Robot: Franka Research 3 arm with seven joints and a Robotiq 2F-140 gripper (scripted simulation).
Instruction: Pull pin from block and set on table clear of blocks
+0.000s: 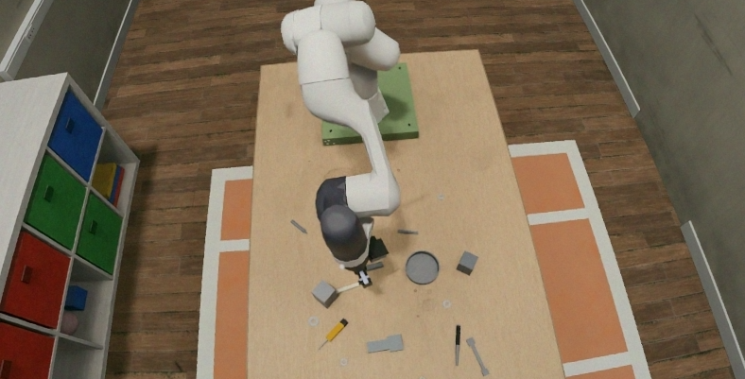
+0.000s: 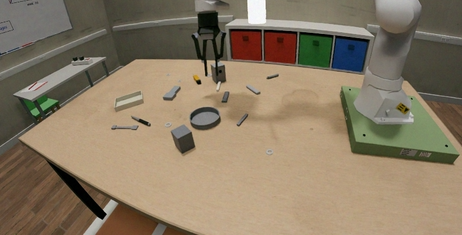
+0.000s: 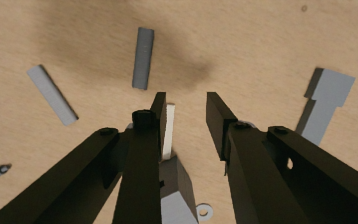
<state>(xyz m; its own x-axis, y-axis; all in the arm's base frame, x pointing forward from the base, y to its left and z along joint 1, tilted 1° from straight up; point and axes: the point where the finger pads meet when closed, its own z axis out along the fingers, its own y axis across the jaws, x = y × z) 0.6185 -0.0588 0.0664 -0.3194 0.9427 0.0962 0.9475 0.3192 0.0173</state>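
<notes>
The cream pin lies 5 cm to the right of my hand and 11 cm below it. The rest, counted from my hand: lighter bar: 15 cm behind, 5 cm to the right, 11 cm below; then yellow utility knife: 13 cm ahead, 10 cm to the right, 11 cm below; then round grey dish: 4 cm behind, 18 cm to the left, 11 cm below.
</notes>
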